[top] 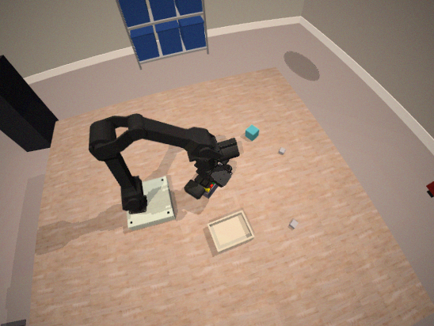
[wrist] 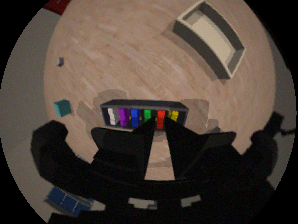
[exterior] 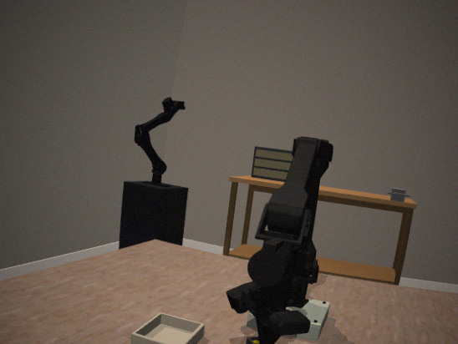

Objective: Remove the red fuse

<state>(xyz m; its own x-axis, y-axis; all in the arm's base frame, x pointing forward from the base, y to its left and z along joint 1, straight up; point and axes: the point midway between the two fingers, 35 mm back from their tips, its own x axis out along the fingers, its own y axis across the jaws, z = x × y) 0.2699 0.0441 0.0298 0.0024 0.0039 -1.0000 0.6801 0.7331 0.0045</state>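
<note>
My gripper tip is now 1 cm above the red fuse. The rest, counted from my gripper tip: cream tray (5 cm ahead, 18 cm to the right, 3 cm below); then teal cube (21 cm ahead, 22 cm to the left, 1 cm below).
</note>
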